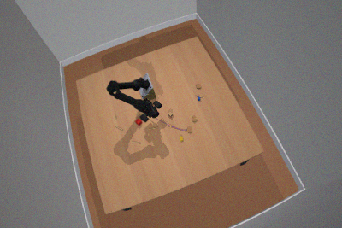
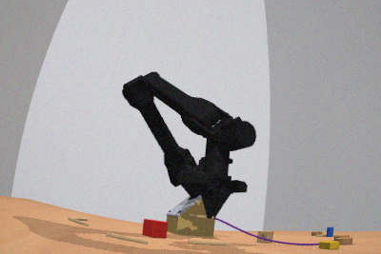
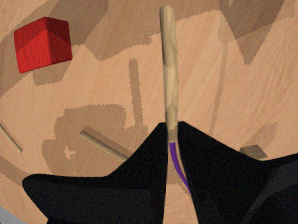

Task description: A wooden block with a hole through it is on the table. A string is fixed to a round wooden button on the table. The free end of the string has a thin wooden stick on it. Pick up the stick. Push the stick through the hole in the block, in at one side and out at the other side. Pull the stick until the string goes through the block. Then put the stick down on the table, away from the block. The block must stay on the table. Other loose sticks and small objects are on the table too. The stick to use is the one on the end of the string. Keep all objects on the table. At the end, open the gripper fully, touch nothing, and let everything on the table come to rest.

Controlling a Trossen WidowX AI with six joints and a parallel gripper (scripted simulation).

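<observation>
Right now my gripper tip is 1 cm to the left of the thin wooden stick and 1 cm past it. From my gripper tip the other things lie so: yellow piece (26 cm ahead, 12 cm to the left, 5 cm below); red cube (12 cm to the right, 4 cm below, 2 cm behind); wooden block (14 cm to the left, 4 cm below, 4 cm ahead).
</observation>
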